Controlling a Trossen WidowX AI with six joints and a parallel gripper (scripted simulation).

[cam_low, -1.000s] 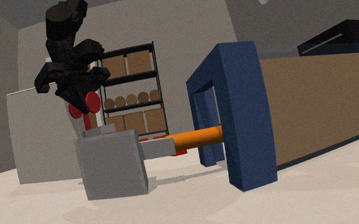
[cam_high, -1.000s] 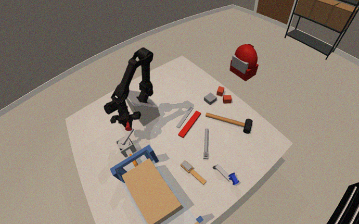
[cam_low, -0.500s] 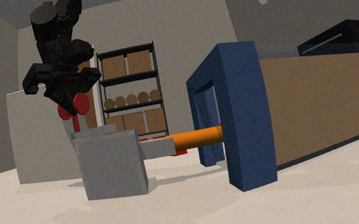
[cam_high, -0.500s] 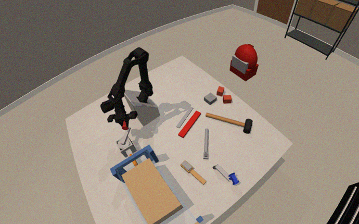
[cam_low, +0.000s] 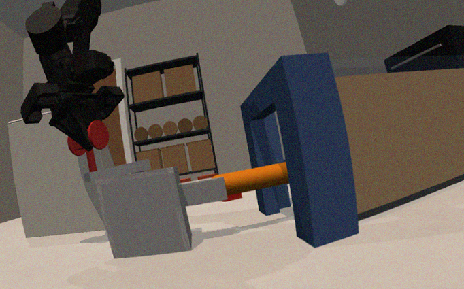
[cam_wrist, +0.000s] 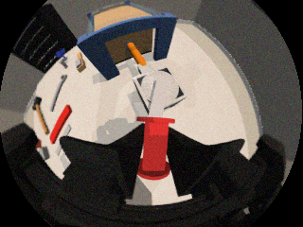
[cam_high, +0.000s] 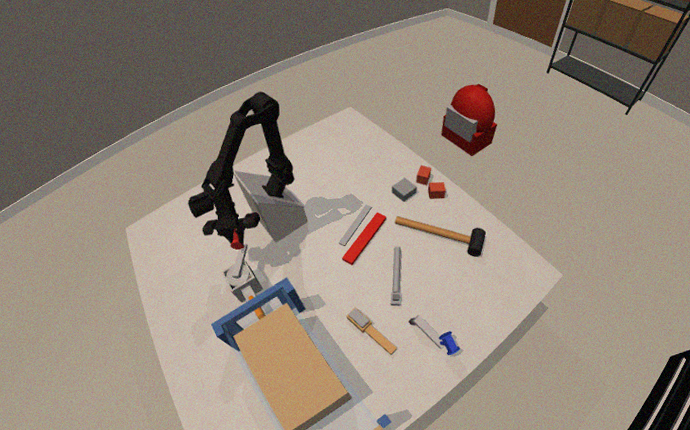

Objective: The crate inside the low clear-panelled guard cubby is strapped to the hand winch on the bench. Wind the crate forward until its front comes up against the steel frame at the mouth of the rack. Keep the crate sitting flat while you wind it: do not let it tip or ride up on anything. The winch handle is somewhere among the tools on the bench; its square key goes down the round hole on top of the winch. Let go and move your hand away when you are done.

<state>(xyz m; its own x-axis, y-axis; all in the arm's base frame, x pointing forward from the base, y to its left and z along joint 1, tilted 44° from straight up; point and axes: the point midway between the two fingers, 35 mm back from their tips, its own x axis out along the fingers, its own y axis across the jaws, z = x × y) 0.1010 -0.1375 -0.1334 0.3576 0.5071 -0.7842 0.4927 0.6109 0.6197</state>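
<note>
Now: the red-knobbed crank 3 cm below my gripper tip, 1 cm to the right of it and 1 cm ahead of it. Also, from my gripper tip: grey winch: 10 cm below, 6 cm to the right, 5 cm ahead; then red knob: 2 cm behind, 1 cm to the left; then blue steel frame: 22 cm ahead, 5 cm to the right, 2 cm below.
</note>
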